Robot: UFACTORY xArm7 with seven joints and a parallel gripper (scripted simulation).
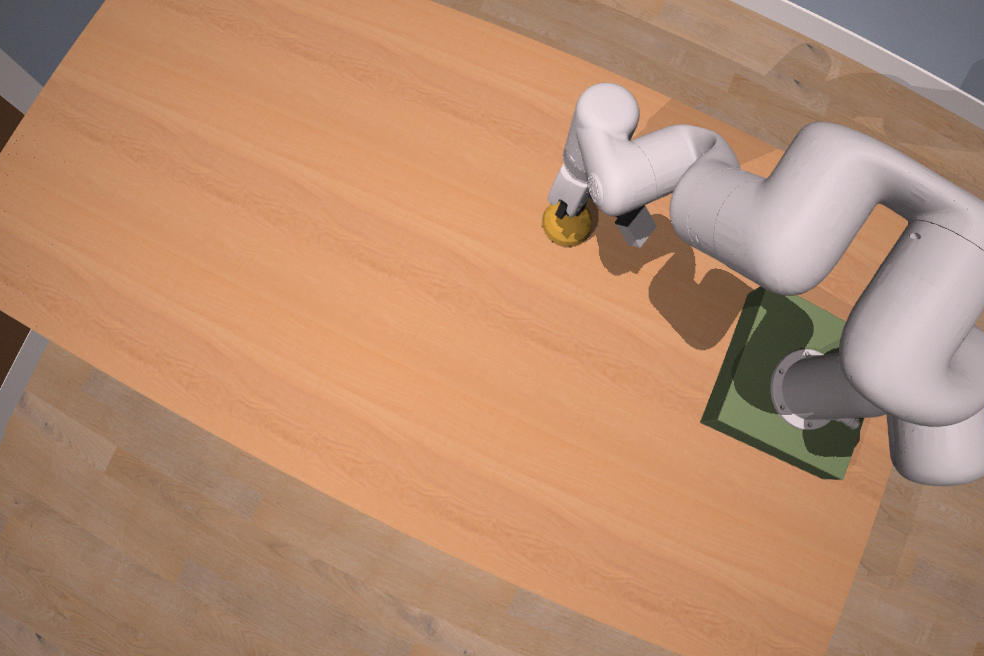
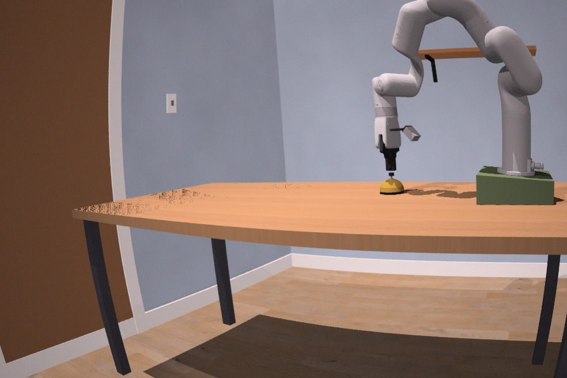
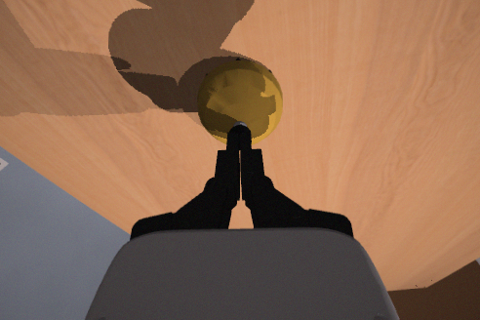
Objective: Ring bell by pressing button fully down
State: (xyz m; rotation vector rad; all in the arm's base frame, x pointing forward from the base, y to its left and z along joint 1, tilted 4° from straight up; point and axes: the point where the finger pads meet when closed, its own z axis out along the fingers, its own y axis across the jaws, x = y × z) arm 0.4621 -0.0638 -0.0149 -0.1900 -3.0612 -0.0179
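Now: the button 4 cm below my hand. Round my hand: yellow dome bell (5 cm below).
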